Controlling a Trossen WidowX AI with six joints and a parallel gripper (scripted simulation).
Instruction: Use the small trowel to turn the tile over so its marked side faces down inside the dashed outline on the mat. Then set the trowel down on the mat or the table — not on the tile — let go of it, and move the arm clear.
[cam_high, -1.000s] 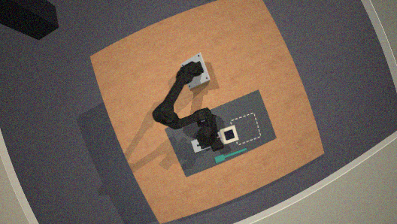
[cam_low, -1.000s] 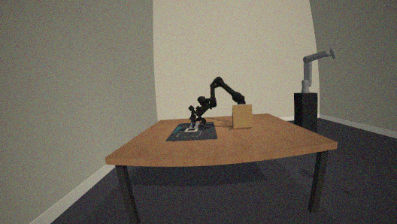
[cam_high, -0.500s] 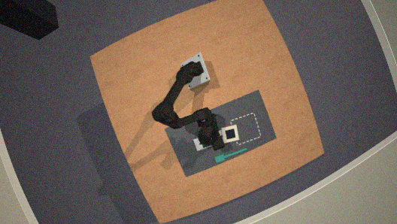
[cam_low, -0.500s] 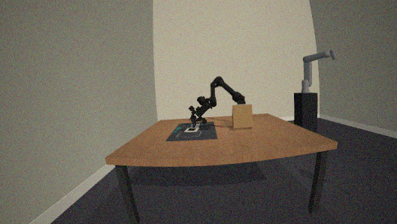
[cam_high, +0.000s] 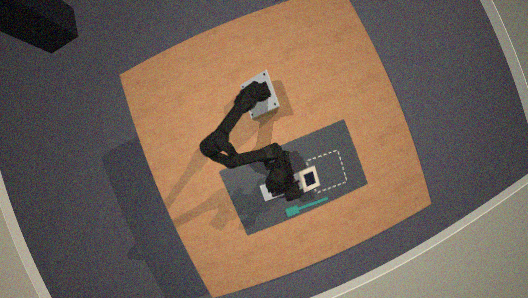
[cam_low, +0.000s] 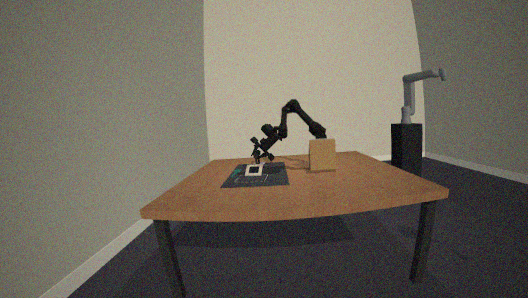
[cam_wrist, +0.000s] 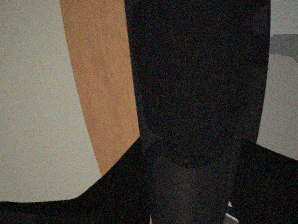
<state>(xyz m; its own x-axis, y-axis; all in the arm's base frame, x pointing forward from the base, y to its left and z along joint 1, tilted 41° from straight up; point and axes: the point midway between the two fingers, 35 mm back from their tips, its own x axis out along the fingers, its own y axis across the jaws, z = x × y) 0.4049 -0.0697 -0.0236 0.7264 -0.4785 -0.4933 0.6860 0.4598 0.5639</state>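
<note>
The cream tile lies 1 cm behind my gripper tip, 10 cm to the left of it and 6 cm below it. Round my gripper tip: teal trowel: 11 cm ahead, 3 cm to the left, 8 cm below.
</note>
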